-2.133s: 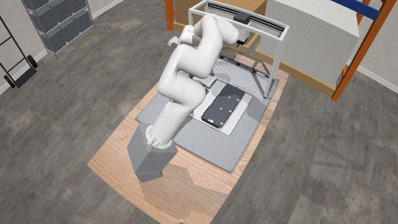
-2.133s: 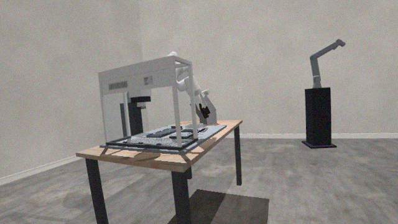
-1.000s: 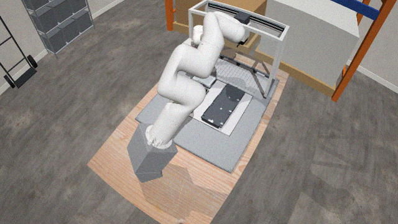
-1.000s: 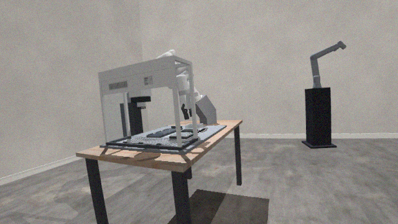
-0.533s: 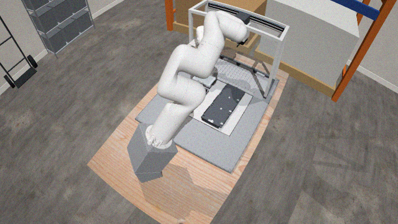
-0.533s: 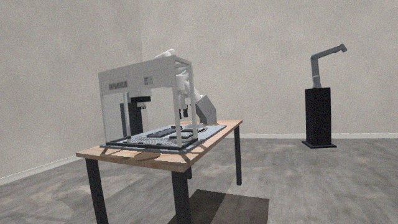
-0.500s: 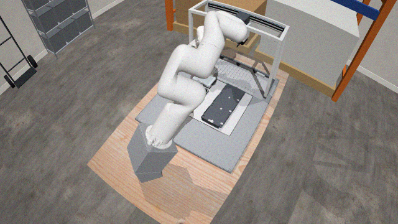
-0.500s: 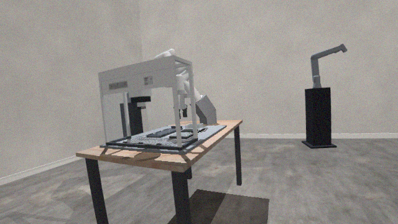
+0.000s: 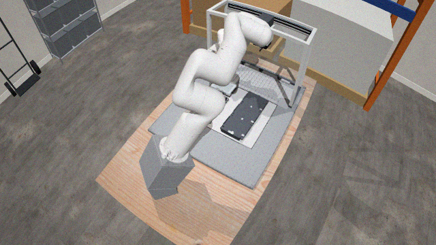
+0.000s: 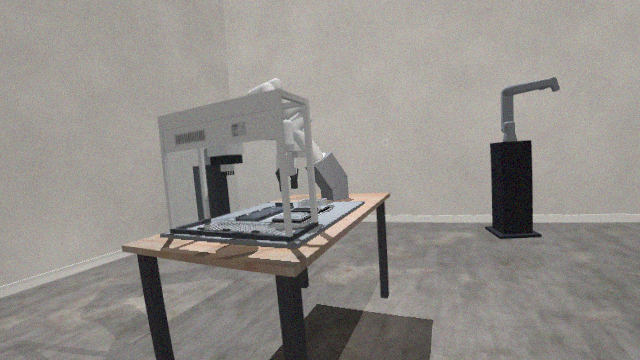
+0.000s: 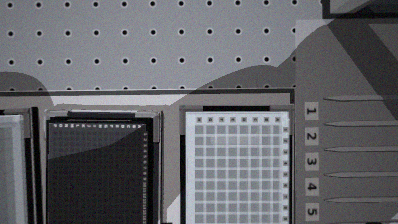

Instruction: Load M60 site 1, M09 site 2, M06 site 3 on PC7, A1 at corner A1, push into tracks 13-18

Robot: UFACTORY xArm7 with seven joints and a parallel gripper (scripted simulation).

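The clear plate is 120 mm below my hand. From my hand the other things lie so: white apron (140 mm below, 140 mm behind, 100 mm to the right); 96-well plate M06 (210 mm behind, 110 mm below, 50 mm to the left); deep-well block M09 (120 mm below, 110 mm behind, 20 mm to the left).
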